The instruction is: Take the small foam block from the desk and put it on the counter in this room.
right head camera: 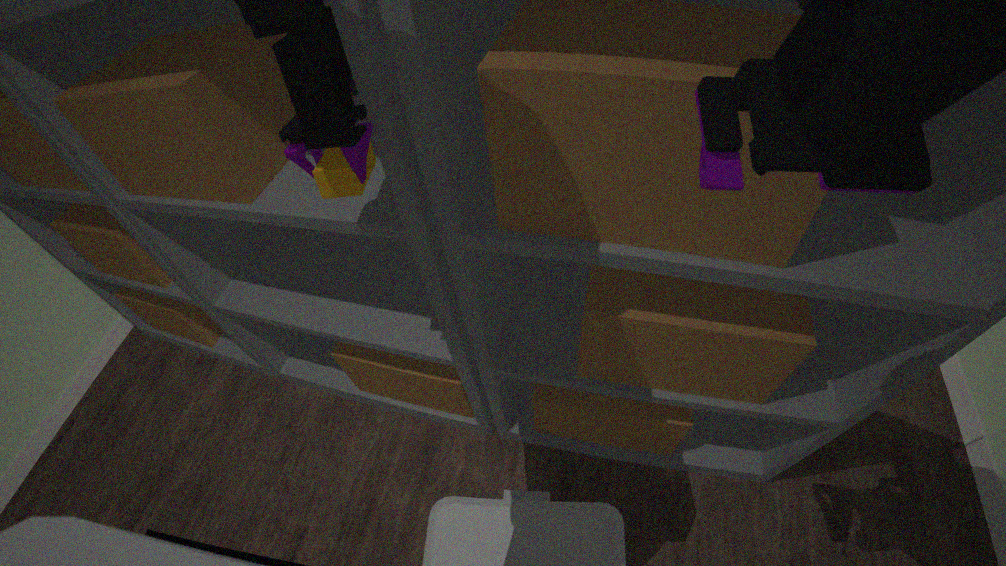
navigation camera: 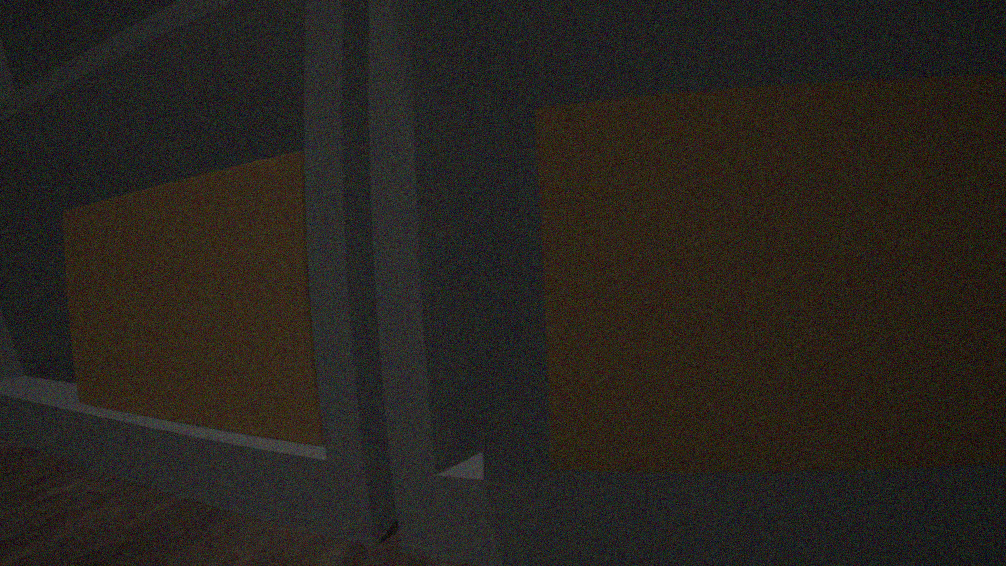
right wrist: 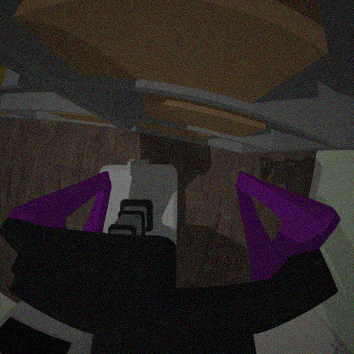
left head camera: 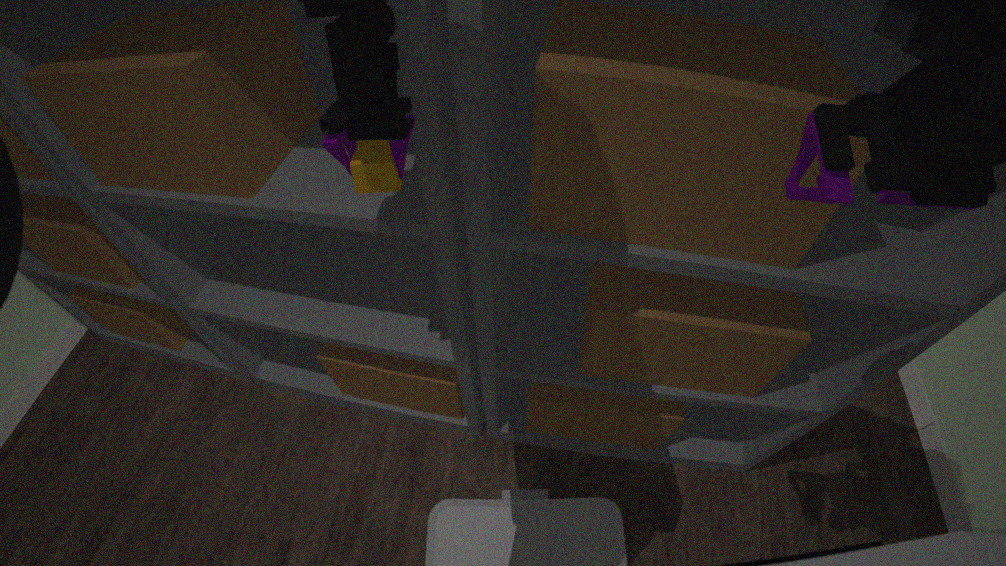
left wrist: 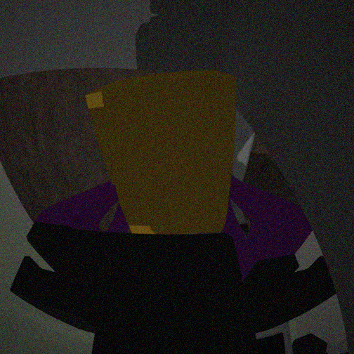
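The yellow foam block is between the fingers of my left gripper, which is shut on it. In both head views the block shows in front of a grey shelf unit, over a pale shelf board beside a brown box. Whether it touches the shelf I cannot tell. My right gripper is open, with no thing between its fingers, in front of a large brown box at the right. The desk and a counter cannot be made out in these views.
The grey shelf unit fills the front, with several brown boxes on its shelves. Dark wood floor lies below. Pale green walls stand at both sides.
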